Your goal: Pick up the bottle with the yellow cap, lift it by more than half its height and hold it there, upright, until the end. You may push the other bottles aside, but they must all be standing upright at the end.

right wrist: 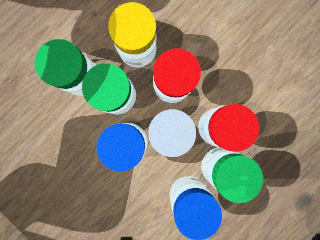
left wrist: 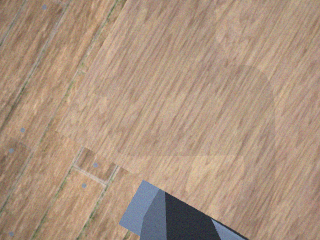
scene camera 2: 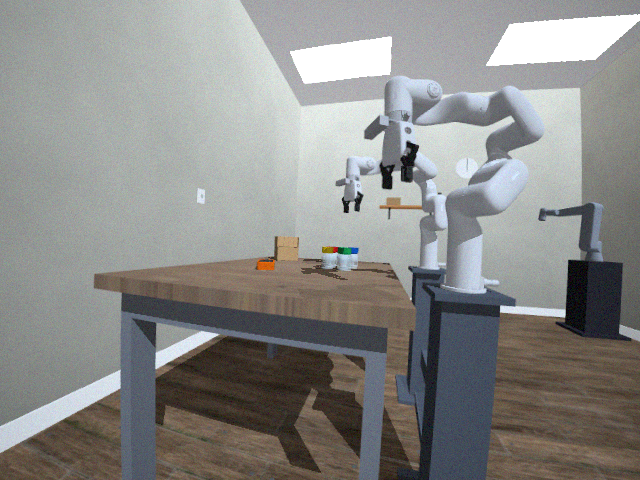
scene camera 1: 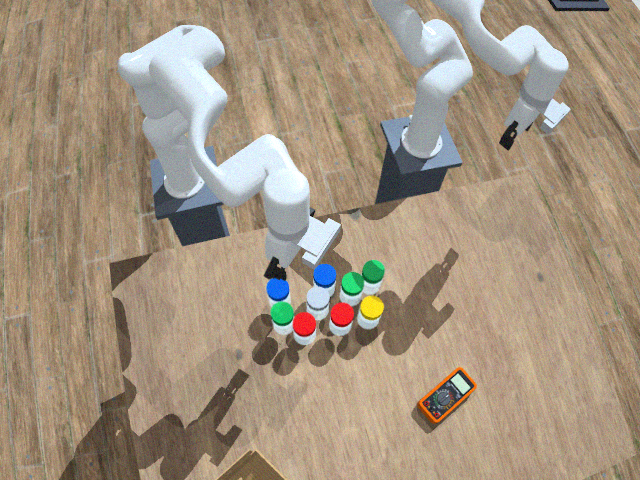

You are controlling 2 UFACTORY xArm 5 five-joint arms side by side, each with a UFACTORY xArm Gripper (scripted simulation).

Labels:
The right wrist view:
red-capped bottle: 176,73
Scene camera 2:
left gripper: 396,185
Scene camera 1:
left gripper: 513,136
right gripper: 291,258

